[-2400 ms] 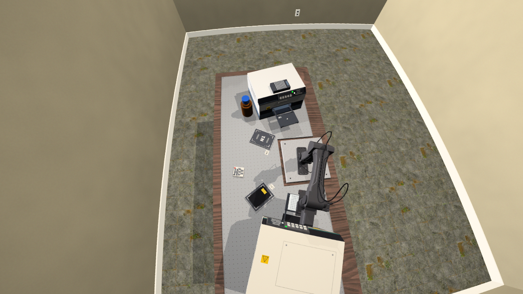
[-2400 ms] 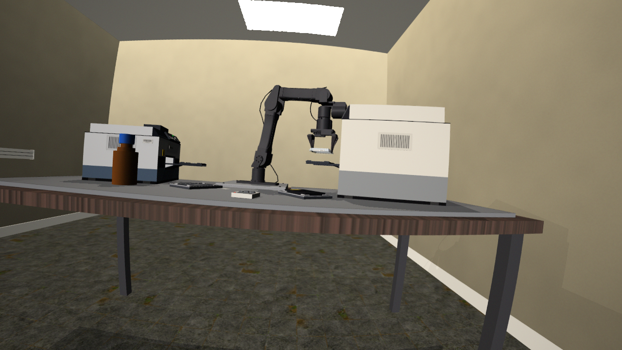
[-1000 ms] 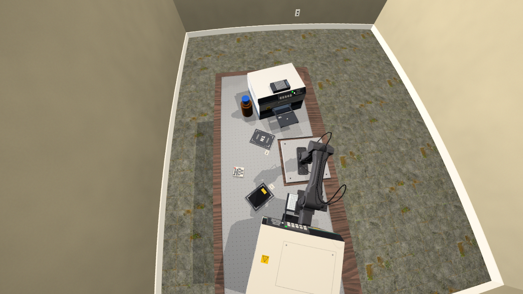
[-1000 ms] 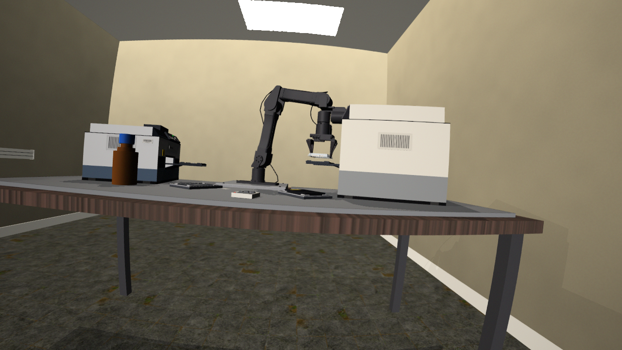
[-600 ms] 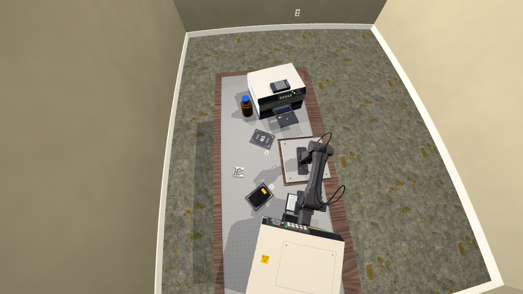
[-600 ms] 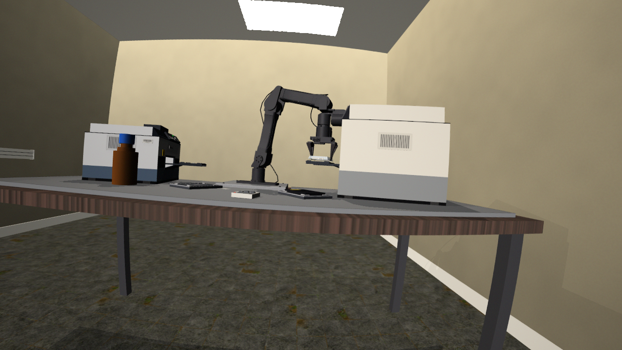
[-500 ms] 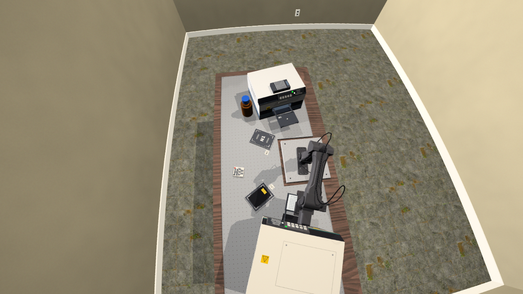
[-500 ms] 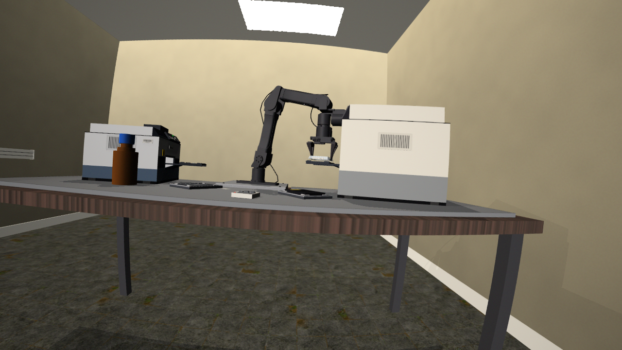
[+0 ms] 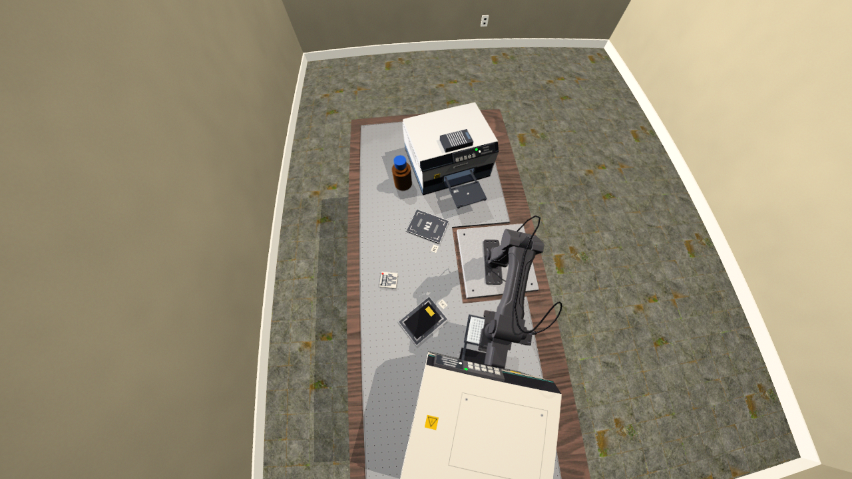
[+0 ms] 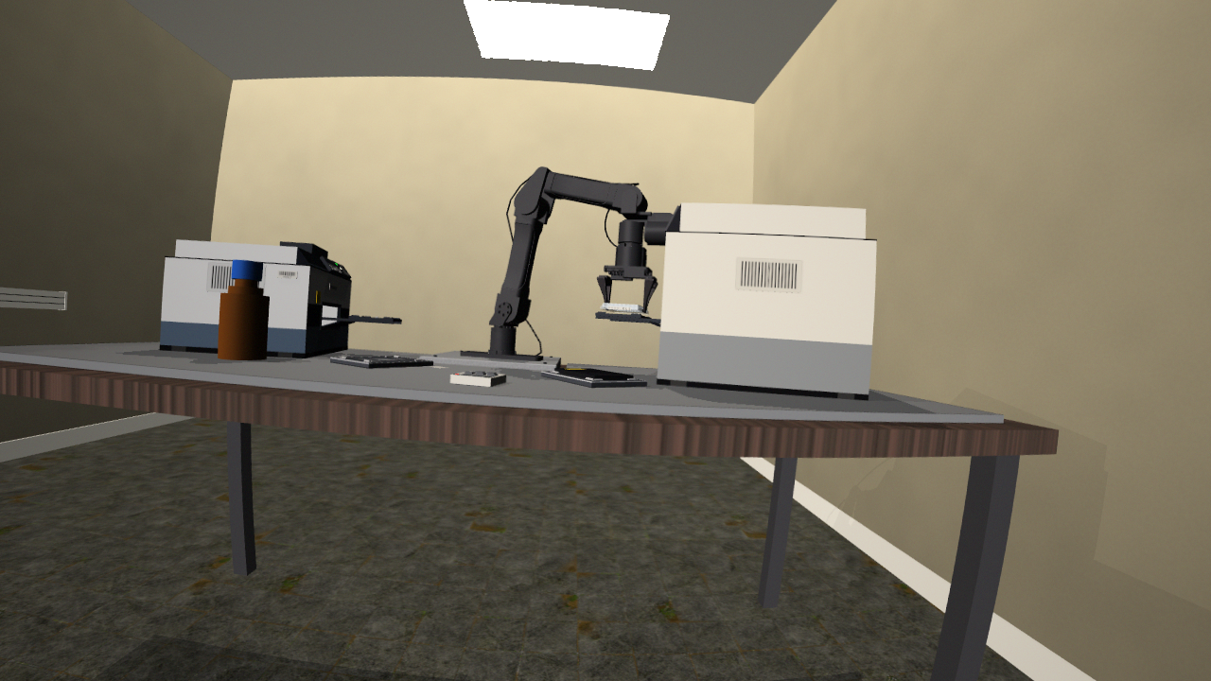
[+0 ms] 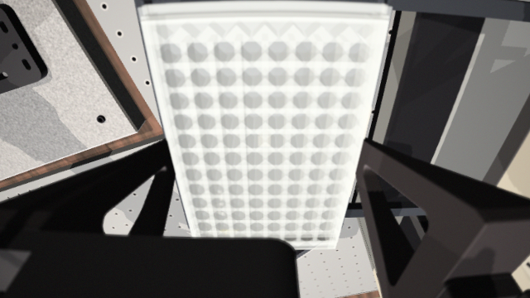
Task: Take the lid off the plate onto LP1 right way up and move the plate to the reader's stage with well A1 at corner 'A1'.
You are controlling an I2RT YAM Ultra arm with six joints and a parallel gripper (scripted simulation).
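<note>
Now: the clear well plate right at my hand. Round my hand: LP1 tag 15 cm ahead, 12 cm to the right, 15 cm below; then lid 23 cm ahead, 5 cm to the right, 13 cm below; then capped brown bottle 34 cm ahead, 70 cm to the right, 4 cm below.
</note>
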